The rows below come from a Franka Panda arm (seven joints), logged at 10 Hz.
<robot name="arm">
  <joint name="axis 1" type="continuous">
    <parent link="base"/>
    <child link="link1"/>
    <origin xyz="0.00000 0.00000 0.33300" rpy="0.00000 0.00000 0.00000"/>
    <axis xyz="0 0 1"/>
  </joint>
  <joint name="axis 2" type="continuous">
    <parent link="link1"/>
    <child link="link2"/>
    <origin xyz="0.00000 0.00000 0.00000" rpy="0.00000 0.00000 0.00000"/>
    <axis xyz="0 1 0"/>
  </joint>
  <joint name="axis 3" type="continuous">
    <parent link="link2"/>
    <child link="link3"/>
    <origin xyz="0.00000 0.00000 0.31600" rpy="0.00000 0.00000 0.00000"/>
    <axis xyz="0 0 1"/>
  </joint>
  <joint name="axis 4" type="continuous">
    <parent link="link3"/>
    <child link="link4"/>
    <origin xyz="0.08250 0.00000 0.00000" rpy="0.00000 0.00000 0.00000"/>
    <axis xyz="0 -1 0"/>
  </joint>
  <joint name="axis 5" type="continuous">
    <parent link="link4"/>
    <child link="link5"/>
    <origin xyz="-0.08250 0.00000 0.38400" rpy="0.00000 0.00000 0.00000"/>
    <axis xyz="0 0 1"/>
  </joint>
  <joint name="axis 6" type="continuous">
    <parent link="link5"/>
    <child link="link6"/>
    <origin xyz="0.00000 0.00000 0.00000" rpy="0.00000 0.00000 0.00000"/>
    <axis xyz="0 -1 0"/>
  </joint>
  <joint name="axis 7" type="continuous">
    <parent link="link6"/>
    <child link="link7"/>
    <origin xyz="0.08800 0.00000 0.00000" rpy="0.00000 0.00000 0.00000"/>
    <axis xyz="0 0 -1"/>
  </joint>
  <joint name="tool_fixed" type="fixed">
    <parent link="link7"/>
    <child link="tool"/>
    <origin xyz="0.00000 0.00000 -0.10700" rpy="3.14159 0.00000 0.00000"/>
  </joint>
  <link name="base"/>
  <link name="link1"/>
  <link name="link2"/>
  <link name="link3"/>
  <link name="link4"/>
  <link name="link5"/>
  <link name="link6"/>
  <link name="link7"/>
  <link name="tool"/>
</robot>
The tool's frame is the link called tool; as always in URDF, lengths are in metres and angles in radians. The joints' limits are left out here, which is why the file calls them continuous.
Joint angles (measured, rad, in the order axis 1, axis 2, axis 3, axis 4, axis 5, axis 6, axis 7), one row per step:
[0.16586 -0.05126 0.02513 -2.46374 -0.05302 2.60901 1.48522]
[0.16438 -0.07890 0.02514 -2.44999 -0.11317 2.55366 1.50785]
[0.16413 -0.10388 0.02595 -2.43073 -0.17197 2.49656 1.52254]
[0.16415 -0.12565 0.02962 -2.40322 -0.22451 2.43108 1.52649]
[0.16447 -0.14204 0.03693 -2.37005 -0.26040 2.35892 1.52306]
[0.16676 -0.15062 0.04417 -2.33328 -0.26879 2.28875 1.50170]
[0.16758 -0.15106 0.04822 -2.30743 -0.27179 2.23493 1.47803]
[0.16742 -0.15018 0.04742 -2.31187 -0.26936 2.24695 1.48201]
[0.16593 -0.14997 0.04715 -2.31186 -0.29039 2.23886 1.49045]
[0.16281 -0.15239 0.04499 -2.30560 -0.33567 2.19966 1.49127]
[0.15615 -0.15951 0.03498 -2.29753 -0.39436 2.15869 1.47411]
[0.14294 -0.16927 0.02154 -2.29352 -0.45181 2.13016 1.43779]
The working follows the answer.
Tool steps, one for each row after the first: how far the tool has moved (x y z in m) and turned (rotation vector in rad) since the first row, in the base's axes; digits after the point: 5 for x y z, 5 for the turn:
[-0.00077 -0.00044 0.01350 -0.04243 0.00488 0.01714]
[-0.00060 -0.00066 0.02813 -0.08937 0.00717 0.03863]
[0.00056 -0.00029 0.04436 -0.13930 0.01212 0.06384]
[0.00193 0.00117 0.06033 -0.18318 0.02488 0.08437]
[0.00383 0.00377 0.07471 -0.20937 0.04566 0.10620]
[0.00492 0.00448 0.08185 -0.22825 0.07176 0.12601]
[0.00505 0.00452 0.08046 -0.22273 0.06578 0.12208]
[0.00476 0.00265 0.07976 -0.24129 0.06920 0.12162]
[0.00368 -0.00334 0.08075 -0.28950 0.08978 0.13101]
[0.00365 -0.01585 0.08522 -0.35072 0.10750 0.14993]
[0.00400 -0.03295 0.09044 -0.40952 0.12189 0.17740]

Tool pose at each row, in the base's axes (x y z in m, rotation vector in rad; rounded; the steps above come from the unrounded poses):
[0.48159 0.09426 0.33361 -2.43869 1.76154 -0.23486]
[0.48083 0.09382 0.34712 -2.48450 1.75458 -0.26748]
[0.48099 0.09360 0.36174 -2.53529 1.74119 -0.30773]
[0.48215 0.09397 0.37797 -2.59236 1.72334 -0.34810]
[0.48352 0.09543 0.39394 2.59254 -1.67731 0.36673]
[0.48542 0.09803 0.40832 2.58668 -1.62921 0.35821]
[0.48651 0.09873 0.41547 2.58124 -1.58729 0.33733]
[0.48665 0.09877 0.41407 2.58390 -1.59684 0.34108]
[0.48635 0.09690 0.41337 2.56949 -1.58536 0.35128]
[0.48528 0.09092 0.41437 2.53651 -1.54011 0.36124]
[0.48525 0.07841 0.41884 2.50287 -1.47650 0.38310]
[0.48559 0.06131 0.42405 2.47784 -1.40548 0.40545]

